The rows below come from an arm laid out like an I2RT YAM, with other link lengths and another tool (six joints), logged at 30 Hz.
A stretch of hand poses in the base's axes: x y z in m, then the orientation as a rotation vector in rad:
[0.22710, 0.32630, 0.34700, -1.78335, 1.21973, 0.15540]
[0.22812, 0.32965, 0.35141, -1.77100, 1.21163, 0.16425]
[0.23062, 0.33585, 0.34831, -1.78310, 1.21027, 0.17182]
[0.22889, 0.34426, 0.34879, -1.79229, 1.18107, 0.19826]
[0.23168, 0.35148, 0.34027, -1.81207, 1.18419, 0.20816]
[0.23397, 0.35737, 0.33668, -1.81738, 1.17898, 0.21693]
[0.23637, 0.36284, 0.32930, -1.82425, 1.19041, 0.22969]
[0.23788, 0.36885, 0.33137, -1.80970, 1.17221, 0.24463]
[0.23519, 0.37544, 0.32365, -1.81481, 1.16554, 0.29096]
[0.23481, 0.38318, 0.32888, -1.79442, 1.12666, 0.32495]
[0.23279, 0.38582, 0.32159, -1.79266, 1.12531, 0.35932]
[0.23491, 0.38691, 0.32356, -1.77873, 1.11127, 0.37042]
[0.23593, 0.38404, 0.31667, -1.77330, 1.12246, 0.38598]
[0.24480, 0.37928, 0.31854, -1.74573, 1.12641, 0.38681]
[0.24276, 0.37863, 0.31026, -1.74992, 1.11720, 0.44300]
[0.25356, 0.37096, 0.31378, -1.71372, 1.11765, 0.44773]
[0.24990, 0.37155, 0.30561, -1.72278, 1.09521, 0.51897]
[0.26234, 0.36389, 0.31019, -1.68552, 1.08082, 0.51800]
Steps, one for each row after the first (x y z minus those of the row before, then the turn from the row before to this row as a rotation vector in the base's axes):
[0.00102, 0.00335, 0.00441, 0.01590, -0.00209, 0.00256]
[0.00250, 0.00620, -0.00310, -0.00649, 0.00666, 0.00909]
[-0.00173, 0.00841, 0.00048, 0.01201, 0.00180, 0.03094]
[0.00279, 0.00722, -0.00852, -0.01370, 0.01223, 0.01081]
[0.00229, 0.00589, -0.00359, 0.00052, 0.00376, 0.00868]
[0.00240, 0.00547, -0.00738, -0.00532, 0.01594, 0.00144]
[0.00151, 0.00601, 0.00207, 0.02333, -0.00361, 0.00949]
[-0.00269, 0.00659, -0.00772, 0.01331, 0.02700, 0.02405]
[-0.00038, 0.00774, 0.00523, 0.04170, -0.00313, 0.02581]
[-0.00202, 0.00264, -0.00729, 0.01214, 0.02140, 0.01392]
[0.00212, 0.00109, 0.00197, 0.02003, -0.00257, 0.00580]
[0.00102, -0.00287, -0.00689, 0.00453, 0.01575, -0.00213]
[0.00887, -0.00476, 0.00187, 0.02108, -0.00086, -0.01475]
[-0.00204, -0.00065, -0.00828, 0.01625, 0.03201, 0.03083]
[0.01080, -0.00767, 0.00352, 0.03034, -0.00050, -0.01566]
[-0.00366, 0.00059, -0.00817, 0.02110, 0.03477, 0.04748]
[0.01244, -0.00766, 0.00458, 0.03590, -0.01154, -0.01143]

